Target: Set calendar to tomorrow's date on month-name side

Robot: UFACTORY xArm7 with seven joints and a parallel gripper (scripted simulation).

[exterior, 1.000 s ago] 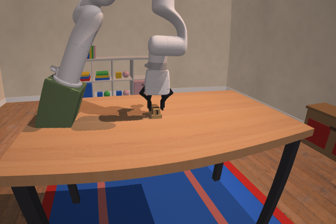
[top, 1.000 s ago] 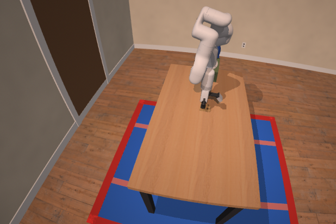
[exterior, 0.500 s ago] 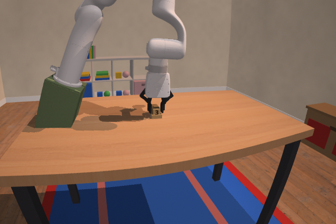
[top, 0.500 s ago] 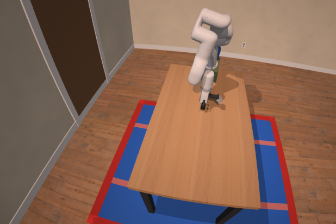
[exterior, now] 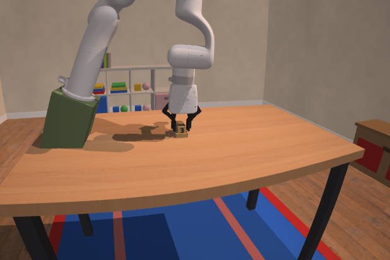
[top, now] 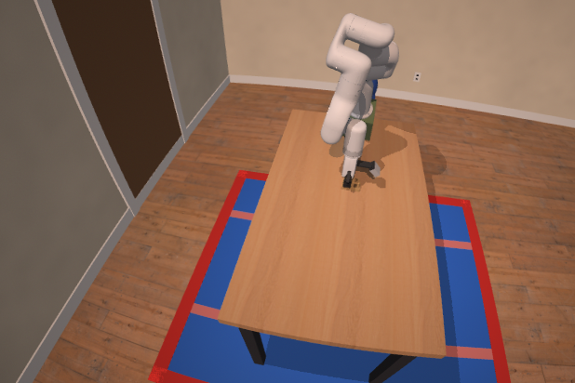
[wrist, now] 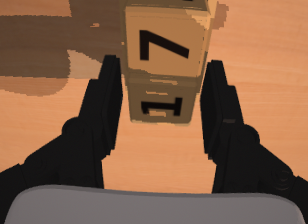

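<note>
My gripper is now 1 cm above the wooden digit cube. From my hand the other things lie so: low tray: 2 cm to the left, 3 cm below; wooden cube: 3 cm to the left, 1 cm below.
</note>
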